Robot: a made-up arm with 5 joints.
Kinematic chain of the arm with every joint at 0, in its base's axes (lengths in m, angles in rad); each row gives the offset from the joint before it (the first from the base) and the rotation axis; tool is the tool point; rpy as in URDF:
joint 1: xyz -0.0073 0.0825 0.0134 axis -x
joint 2: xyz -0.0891 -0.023 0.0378 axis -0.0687 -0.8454 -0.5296
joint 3: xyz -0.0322 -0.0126 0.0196 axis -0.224 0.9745 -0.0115
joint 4: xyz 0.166 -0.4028 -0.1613 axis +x
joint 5: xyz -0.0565 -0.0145 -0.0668 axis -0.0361 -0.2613 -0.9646
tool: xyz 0.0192 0.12 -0.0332 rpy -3.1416 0 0
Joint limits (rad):
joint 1: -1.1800..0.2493
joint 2: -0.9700..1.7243
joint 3: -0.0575..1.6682
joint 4: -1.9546..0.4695
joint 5: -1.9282..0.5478
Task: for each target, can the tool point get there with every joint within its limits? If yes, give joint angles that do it. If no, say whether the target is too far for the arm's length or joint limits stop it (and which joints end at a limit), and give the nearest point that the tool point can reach.
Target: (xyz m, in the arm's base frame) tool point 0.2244 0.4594 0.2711
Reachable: no: joint limits stop it (at a limit: joint 1, joint 2, joint 3, joint 4) | nearest point -0.0081 0.2518 -0.3079 | short by 0.658 m
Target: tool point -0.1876 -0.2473 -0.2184
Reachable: yes | joints -0.1721 0.0810 0.5396 -0.0147 -0.4374
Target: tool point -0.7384 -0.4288 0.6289
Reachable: no: too far | nearest point -0.3978 -0.3631 0.2437 | short by 0.518 m
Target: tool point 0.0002 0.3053 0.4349
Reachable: no: joint limits stop it (at a limit: joint 1, joint 3, joint 4) | nearest point -0.0403 -0.2658 0.2548 | short by 0.600 m
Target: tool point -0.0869 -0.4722 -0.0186
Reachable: yes | joints -0.2211 -0.6596 1.1769 -0.9689 -1.2307
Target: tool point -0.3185 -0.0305 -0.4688
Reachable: yes | joints -0.9105 0.6920 0.7445 -1.0604 -0.7199
